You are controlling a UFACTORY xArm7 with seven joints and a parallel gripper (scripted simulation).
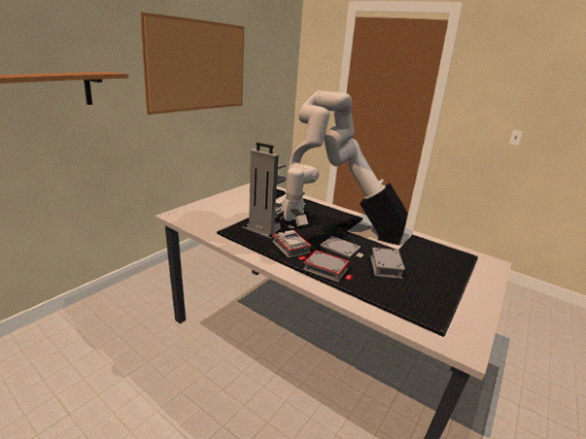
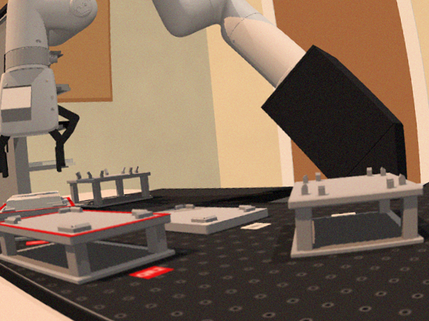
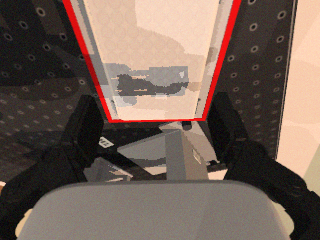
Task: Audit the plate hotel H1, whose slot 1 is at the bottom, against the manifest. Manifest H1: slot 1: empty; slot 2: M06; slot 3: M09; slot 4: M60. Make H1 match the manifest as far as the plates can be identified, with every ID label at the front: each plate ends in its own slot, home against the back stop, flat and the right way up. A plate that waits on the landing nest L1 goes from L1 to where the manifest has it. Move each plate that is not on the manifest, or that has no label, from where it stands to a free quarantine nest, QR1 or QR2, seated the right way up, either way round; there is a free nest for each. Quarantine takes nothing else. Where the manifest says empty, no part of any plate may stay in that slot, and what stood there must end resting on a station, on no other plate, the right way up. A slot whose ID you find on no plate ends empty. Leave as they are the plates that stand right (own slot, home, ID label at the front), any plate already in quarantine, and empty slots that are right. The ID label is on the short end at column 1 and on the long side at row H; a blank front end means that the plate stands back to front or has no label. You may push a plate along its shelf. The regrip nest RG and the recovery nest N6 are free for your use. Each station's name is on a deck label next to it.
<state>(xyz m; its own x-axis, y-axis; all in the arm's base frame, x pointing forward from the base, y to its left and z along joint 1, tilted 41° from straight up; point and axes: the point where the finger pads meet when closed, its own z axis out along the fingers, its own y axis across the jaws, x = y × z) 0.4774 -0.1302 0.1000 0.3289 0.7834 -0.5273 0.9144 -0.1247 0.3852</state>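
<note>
Right now the pale plate is 50 mm below my hand and 10 mm to the left of it. The rest, counted from my hand: hotel tower (210 mm to the right, 110 mm above, 10 mm behind); clear plate (220 mm to the right, 90 mm behind); H1 deck label (160 mm behind, 130 mm to the right, 90 mm below).
</note>
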